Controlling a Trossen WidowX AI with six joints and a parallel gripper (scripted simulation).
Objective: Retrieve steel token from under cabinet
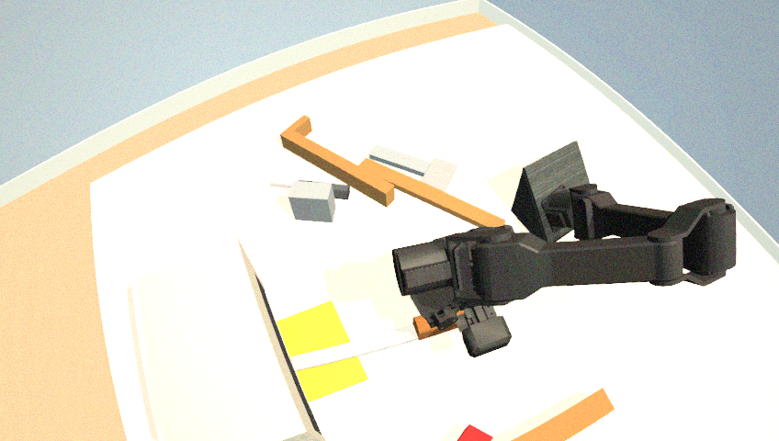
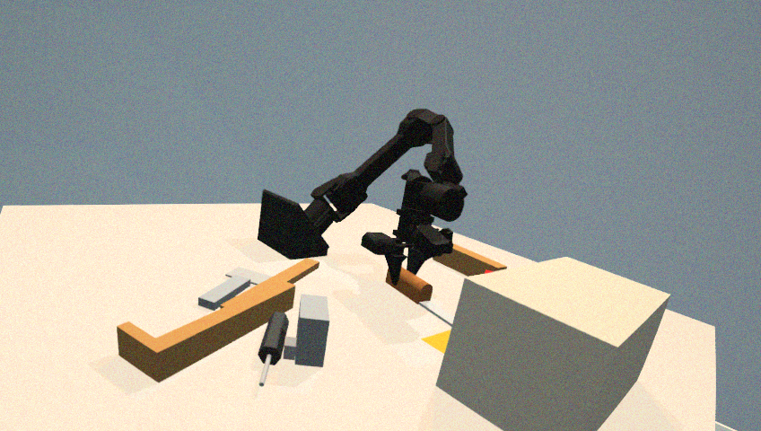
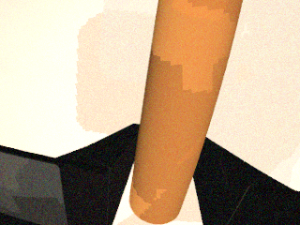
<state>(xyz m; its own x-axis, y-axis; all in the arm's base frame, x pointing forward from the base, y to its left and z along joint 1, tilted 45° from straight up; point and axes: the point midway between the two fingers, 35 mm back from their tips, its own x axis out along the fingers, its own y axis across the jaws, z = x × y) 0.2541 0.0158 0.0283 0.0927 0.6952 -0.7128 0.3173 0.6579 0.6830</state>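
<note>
Right now my gripper tip is 110 mm past the long orange bar and 220 mm to the left of it. Also, from my gripper tip: red piece (120 mm ahead, 180 mm to the left, 10 mm above); small grey cube (70 mm ahead, 350 mm to the right); grey block (80 mm ahead, 320 mm to the right, 30 mm above).
</note>
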